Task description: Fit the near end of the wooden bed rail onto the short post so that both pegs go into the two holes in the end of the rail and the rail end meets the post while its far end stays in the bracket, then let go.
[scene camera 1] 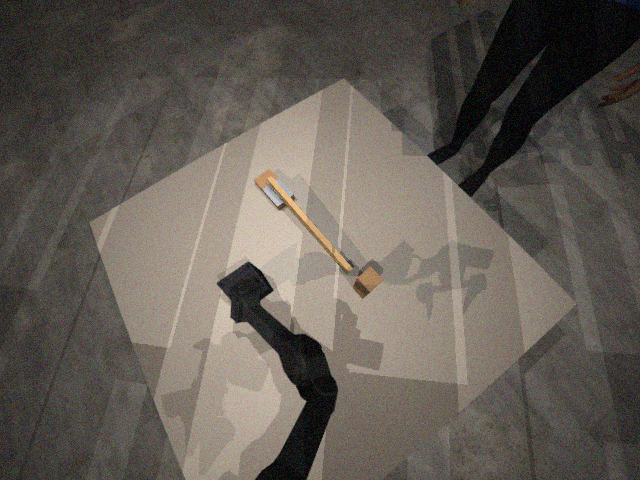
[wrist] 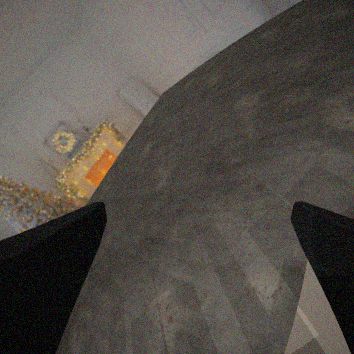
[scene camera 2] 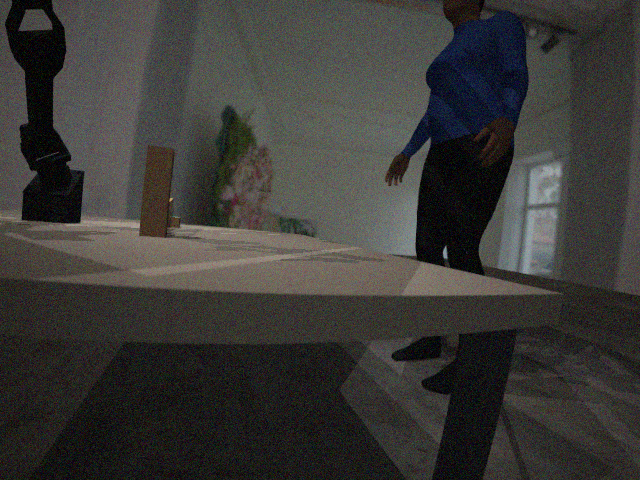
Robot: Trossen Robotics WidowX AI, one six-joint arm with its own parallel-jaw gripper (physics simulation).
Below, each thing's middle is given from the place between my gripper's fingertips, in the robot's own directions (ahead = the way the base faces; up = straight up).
My hand is 540 mm short of the wooden bed rail (scene camera 1: 345, 266), 510 mm to the right of it and 510 mm above it.
